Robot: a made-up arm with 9 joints. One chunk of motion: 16 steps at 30 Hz.
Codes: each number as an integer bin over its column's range. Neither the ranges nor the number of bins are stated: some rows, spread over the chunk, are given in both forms.
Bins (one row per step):
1: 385 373 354 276 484 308
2: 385 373 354 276 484 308
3: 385 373 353 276 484 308
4: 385 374 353 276 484 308
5: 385 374 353 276 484 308
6: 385 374 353 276 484 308
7: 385 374 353 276 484 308
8: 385 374 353 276 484 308
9: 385 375 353 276 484 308
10: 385 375 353 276 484 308
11: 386 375 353 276 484 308
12: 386 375 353 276 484 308
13: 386 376 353 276 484 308
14: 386 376 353 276 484 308
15: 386 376 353 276 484 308
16: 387 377 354 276 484 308
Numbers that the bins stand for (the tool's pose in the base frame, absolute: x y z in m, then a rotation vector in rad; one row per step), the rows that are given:
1: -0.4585 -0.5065 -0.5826 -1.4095 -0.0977 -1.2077
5: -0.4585 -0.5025 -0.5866 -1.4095 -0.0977 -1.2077
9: -0.4585 -0.4985 -0.5866 -1.4095 -0.0977 -1.2077
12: -0.4545 -0.4985 -0.5866 -1.4095 -0.0977 -1.2077
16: -0.4505 -0.4905 -0.5826 -1.4095 -0.0977 -1.2077
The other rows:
2: -0.4585 -0.5065 -0.5826 -1.4095 -0.0977 -1.2077
3: -0.4585 -0.5065 -0.5866 -1.4095 -0.0977 -1.2077
4: -0.4585 -0.5025 -0.5866 -1.4095 -0.0977 -1.2077
6: -0.4585 -0.5025 -0.5866 -1.4095 -0.0977 -1.2077
7: -0.4585 -0.5025 -0.5866 -1.4095 -0.0977 -1.2077
8: -0.4585 -0.5025 -0.5866 -1.4095 -0.0977 -1.2077
10: -0.4585 -0.4985 -0.5866 -1.4095 -0.0977 -1.2077
11: -0.4545 -0.4985 -0.5866 -1.4095 -0.0977 -1.2077
13: -0.4545 -0.4945 -0.5866 -1.4095 -0.0977 -1.2077
14: -0.4545 -0.4945 -0.5866 -1.4095 -0.0977 -1.2077
15: -0.4545 -0.4945 -0.5866 -1.4095 -0.0977 -1.2077

